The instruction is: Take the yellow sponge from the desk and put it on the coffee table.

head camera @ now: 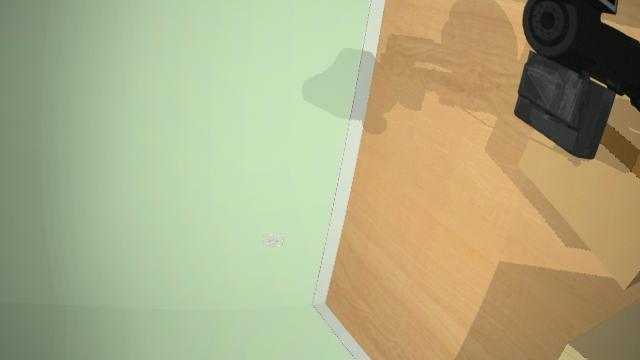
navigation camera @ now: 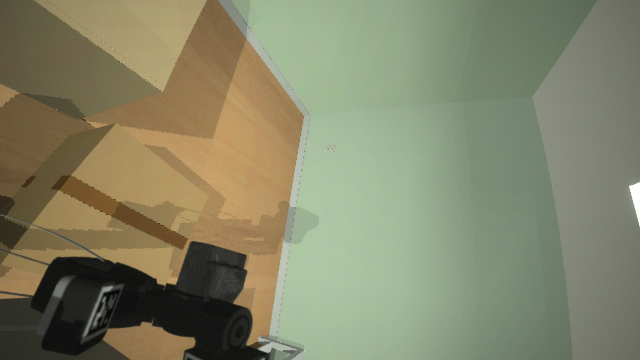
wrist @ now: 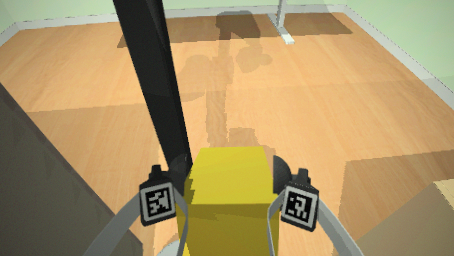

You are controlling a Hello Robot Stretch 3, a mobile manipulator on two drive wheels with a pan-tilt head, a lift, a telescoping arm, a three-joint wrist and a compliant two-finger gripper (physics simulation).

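Places are measured from the robot's base along level axes (x down, y right, z back), in centimetres.
Pixels of known places: gripper, between the fingertips: [wrist: 229, 173].
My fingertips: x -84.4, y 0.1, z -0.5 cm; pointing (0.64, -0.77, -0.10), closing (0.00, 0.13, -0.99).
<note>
Ahead of a thing's pixels: the offset from my fingertips to its top centre.
The yellow sponge @(dx -3.1, dy +0.9, dz +0.0 cm) [wrist: 230, 222] is between the two fingertips in the wrist view. My gripper [wrist: 229, 173] is shut on it, with a dark pad against each side, and holds it above the wooden floor. The black wrist [head camera: 575, 65] [navigation camera: 200, 305] shows in the head view at the upper right and in the navigation view at the lower left. The fingertips and sponge do not show in those two views. A white leg with a foot [wrist: 281, 22] stands far off in the wrist view; I cannot tell which furniture it belongs to. I cannot identify the desk or coffee table.
A cardboard box with brown tape @(dx +43.7, dy +45.1, dz -6.9 cm) [head camera: 565, 195] [navigation camera: 150, 175] stands below the wrist. A tan block-like piece [navigation camera: 125, 30] [wrist: 420, 220] stands near it. A dark grey surface [wrist: 45, 185] rises at the left in the wrist view. A green wall [head camera: 200, 150] [navigation camera: 400, 200] borders the floor.
</note>
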